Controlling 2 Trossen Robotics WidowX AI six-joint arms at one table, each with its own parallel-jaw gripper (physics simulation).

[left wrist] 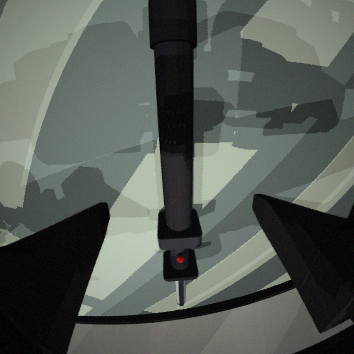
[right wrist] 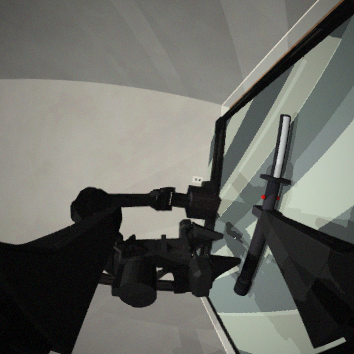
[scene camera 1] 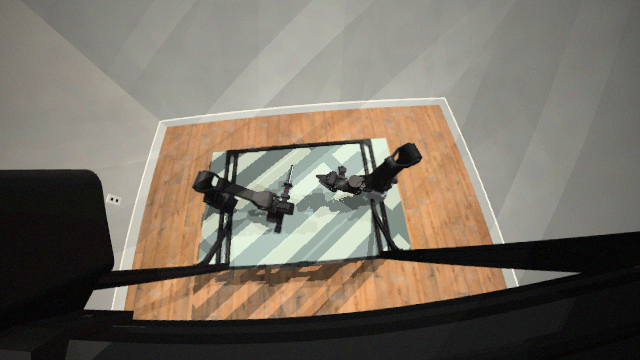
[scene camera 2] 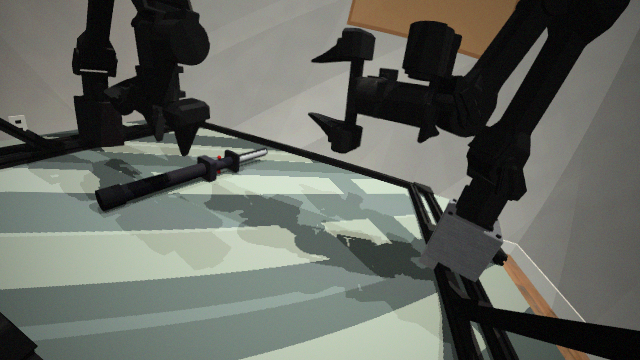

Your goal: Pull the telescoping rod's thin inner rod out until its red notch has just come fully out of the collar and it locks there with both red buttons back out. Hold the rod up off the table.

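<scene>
The telescoping rod lies on the table. Its dark outer tube (scene camera 2: 175,179) (left wrist: 178,190) (right wrist: 256,250) has two square flanges, with both red buttons visible between them in scene camera 2 and the right wrist view. The silver inner rod (scene camera 1: 291,174) (scene camera 2: 254,156) (left wrist: 181,292) (right wrist: 283,145) sticks out of the far flange; no red notch can be made out. My left gripper (scene camera 2: 172,145) (left wrist: 182,205) (right wrist: 230,246) is open and empty above the tube, its fingers on either side of it in the left wrist view. My right gripper (scene camera 1: 320,178) (scene camera 2: 311,87) is open and empty, high up and apart from the rod.
Black frame rails edge the table (scene camera 1: 310,245) (scene camera 2: 150,265). The right arm's grey base block (scene camera 2: 462,245) stands at the right rail in scene camera 2. Shadows of the arms fall across the striped table top around the rod.
</scene>
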